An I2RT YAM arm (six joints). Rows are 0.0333 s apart.
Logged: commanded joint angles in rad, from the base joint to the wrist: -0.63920 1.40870 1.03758 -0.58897 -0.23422 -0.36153; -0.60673 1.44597 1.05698 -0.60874 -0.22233 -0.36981; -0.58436 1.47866 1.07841 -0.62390 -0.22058 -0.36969; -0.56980 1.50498 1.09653 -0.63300 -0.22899 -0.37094; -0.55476 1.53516 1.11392 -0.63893 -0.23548 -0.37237; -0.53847 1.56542 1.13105 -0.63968 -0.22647 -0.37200; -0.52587 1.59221 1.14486 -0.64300 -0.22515 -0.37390; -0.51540 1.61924 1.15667 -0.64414 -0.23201 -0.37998; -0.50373 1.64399 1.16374 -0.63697 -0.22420 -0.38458
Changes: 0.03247 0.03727 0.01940 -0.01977 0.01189 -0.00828; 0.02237 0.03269 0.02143 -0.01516 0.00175 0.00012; 0.01456 0.02632 0.01812 -0.00910 -0.00841 -0.00125; 0.01504 0.03018 0.01739 -0.00593 -0.00649 -0.00143; 0.01629 0.03026 0.01713 -0.00075 0.00901 0.00037; 0.01260 0.02679 0.01381 -0.00332 0.00132 -0.00190; 0.01047 0.02703 0.01181 -0.00114 -0.00686 -0.00608; 0.01167 0.02475 0.00707 0.00717 0.00781 -0.00460
